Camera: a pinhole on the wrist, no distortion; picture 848 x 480 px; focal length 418.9 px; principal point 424.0 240.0 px. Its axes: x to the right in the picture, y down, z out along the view. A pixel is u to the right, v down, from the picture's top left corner.
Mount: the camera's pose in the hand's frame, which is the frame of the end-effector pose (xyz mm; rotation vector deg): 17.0 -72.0 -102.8 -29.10 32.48 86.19
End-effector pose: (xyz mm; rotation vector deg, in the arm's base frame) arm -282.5 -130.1 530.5 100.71 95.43 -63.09
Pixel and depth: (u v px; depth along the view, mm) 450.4 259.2 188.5
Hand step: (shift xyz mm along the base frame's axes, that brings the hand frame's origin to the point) 46.2 -28.0 -42.3
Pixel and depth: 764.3 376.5 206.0
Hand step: 197.0 -16.8 28.6
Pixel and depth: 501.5 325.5 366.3
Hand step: 178.7 -169.7 -80.7
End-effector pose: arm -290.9 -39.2 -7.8 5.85 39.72 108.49
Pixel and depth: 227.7 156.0 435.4
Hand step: 46.4 243.9 291.2
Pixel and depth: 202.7 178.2 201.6
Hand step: 43.5 104.7 71.8
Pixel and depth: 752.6 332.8 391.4
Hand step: -311.0 -158.7 231.5
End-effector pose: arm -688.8 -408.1 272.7 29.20 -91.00 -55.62
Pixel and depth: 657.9 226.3 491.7
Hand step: -29.3 251.4 390.8
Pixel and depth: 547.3 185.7 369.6
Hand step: -82.6 115.5 242.2
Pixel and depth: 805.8 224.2 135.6
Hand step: 85.6 18.7 103.9
